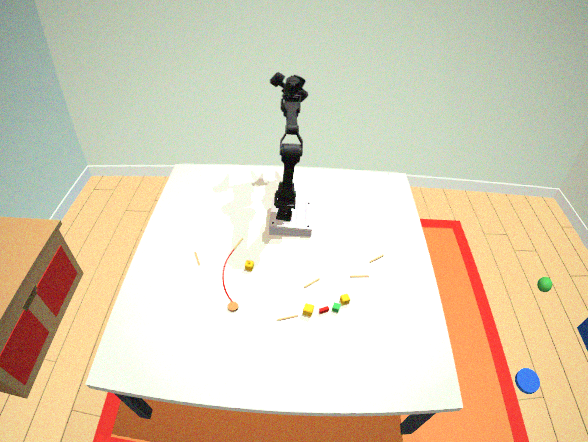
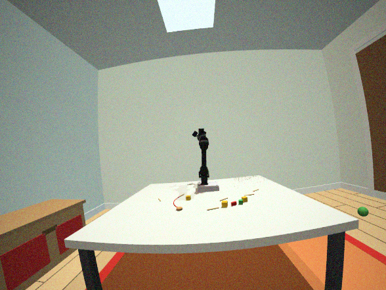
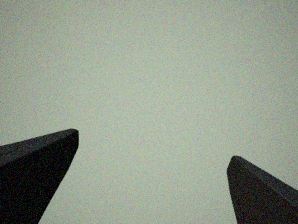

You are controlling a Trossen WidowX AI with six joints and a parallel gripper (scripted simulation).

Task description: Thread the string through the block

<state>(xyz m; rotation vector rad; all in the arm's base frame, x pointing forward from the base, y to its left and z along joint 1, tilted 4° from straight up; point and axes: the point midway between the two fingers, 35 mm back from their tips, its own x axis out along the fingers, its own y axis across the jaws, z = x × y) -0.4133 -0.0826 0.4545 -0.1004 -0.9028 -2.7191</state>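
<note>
My gripper tip is now 730 mm short of the yellow block, 30 mm to the left of it and 500 mm above it. Also, from my gripper tip: thin wooden stick (620 mm ahead, 120 mm to the right, 510 mm below); green block (870 mm ahead, 330 mm to the left, 500 mm below); round wooden button (930 mm ahead, 50 mm to the right, 500 mm below).
</note>
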